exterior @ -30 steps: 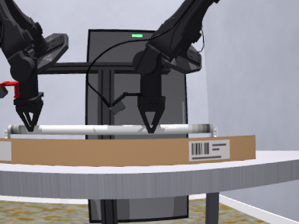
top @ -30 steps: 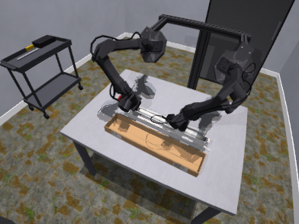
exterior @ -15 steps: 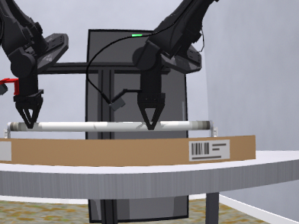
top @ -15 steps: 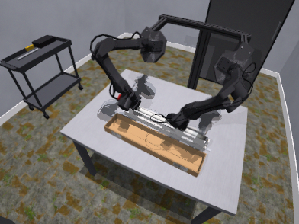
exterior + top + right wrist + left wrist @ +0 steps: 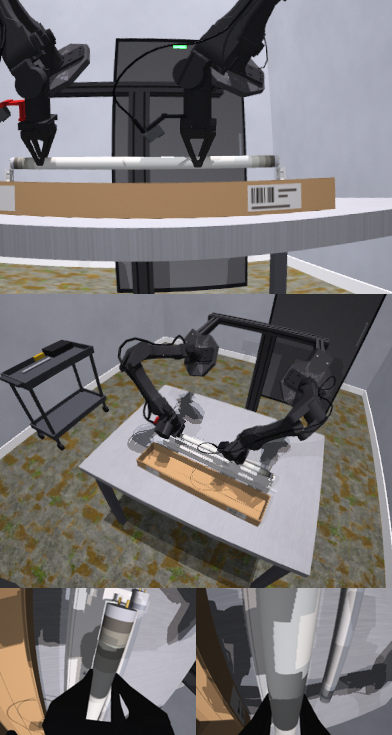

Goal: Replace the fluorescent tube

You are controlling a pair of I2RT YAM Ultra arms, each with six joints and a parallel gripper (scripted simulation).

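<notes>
The old fluorescent tube is 120 mm to the right of my left hand and 10 mm behind it. Round my left hand: light fixture 120 mm to the right, 40 mm below, 10 mm behind; then carton 140 mm ahead, 130 mm to the right, 70 mm below; then LED tube 140 mm to the right, 110 mm behind, 90 mm below.
</notes>
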